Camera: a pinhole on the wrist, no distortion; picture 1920 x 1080 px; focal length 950.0 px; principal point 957.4 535.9 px. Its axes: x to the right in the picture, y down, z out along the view. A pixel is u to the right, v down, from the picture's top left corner.
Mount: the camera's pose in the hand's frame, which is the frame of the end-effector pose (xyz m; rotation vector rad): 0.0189 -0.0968 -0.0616 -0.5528 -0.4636 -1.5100
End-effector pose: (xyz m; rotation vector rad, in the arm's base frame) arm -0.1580 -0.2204 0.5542 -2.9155 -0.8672 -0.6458
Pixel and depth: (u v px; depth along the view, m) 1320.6 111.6 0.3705
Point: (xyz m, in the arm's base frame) -0.1185 -0.2512 0.2073
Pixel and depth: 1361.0 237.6 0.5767
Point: -0.0117 -0.2554 0.0023
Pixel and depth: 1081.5 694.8 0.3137
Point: 0.0203 -0.1940 0.4030
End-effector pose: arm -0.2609 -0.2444 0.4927 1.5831 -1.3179 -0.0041
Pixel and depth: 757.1 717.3 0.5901
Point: -0.6393 -0.5345 0.6724
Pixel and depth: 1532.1 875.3 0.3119
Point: -0.3244 -0.5603 0.3975
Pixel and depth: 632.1 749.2 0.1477
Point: -0.2739 -0.2988 0.5367
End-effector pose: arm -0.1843 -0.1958 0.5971 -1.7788 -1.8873 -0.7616
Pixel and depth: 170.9 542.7 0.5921
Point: 0.4666 -0.0720 0.6040
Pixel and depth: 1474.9 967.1 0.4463
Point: -0.2042 0.2729 0.4329
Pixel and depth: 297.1 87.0 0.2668
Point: 0.0393 -0.2338 0.5210
